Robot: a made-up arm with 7 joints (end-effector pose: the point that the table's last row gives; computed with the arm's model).
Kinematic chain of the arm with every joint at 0, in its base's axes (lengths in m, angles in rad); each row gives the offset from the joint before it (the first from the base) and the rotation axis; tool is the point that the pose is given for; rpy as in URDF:
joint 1: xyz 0 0 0.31 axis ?
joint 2: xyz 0 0 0 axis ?
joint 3: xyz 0 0 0.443 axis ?
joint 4: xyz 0.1 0 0 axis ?
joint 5: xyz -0.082 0 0.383 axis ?
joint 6: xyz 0 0 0 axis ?
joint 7: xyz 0.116 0 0 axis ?
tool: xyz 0 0 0 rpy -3.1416 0 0
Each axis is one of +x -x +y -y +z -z.
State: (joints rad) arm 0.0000 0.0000 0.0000 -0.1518 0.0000 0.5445 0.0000
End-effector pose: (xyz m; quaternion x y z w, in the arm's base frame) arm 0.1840 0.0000 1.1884 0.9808 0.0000 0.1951 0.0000
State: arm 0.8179 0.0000 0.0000 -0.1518 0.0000 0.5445 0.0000
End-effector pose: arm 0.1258 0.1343 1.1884 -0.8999 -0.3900 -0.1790 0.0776
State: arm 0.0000 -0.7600 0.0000 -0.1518 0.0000 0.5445 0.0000
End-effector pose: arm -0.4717 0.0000 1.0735 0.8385 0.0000 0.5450 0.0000
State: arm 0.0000 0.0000 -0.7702 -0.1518 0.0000 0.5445 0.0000
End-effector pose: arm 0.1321 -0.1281 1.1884 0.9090 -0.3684 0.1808 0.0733
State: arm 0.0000 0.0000 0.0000 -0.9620 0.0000 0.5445 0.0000
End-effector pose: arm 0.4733 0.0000 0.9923 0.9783 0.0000 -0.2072 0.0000
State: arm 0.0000 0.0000 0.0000 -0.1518 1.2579 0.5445 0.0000
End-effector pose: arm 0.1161 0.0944 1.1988 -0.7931 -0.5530 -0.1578 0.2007
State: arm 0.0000 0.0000 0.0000 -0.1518 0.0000 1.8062 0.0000
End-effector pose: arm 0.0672 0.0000 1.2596 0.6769 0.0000 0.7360 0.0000
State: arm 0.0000 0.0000 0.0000 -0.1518 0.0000 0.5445 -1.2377
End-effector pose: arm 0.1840 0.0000 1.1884 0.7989 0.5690 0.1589 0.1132
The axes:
joint 1: +z
joint 2: +y
joint 3: +z
joint 4: -y
joint 5: +z
joint 6: -y
joint 7: -z

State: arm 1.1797 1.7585 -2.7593 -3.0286 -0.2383 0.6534 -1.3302
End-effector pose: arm 0.0378 0.0040 0.4505 -0.8147 0.4309 0.2393 0.3055
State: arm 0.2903 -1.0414 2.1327 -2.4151 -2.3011 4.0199 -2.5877
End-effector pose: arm -0.3766 0.1390 0.2466 0.8155 0.5101 0.1883 0.1982
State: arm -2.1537 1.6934 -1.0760 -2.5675 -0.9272 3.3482 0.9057
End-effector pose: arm -0.3764 0.0241 0.0049 -0.1856 0.8004 0.5491 0.1529
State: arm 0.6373 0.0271 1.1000 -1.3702 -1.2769 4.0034 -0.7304
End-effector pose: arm -0.1192 0.3610 0.9106 0.4285 -0.3725 -0.8088 0.1532
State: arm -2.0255 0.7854 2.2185 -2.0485 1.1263 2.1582 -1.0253
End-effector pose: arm 0.4386 -0.2290 0.7493 -0.6065 -0.2300 -0.4430 0.6189
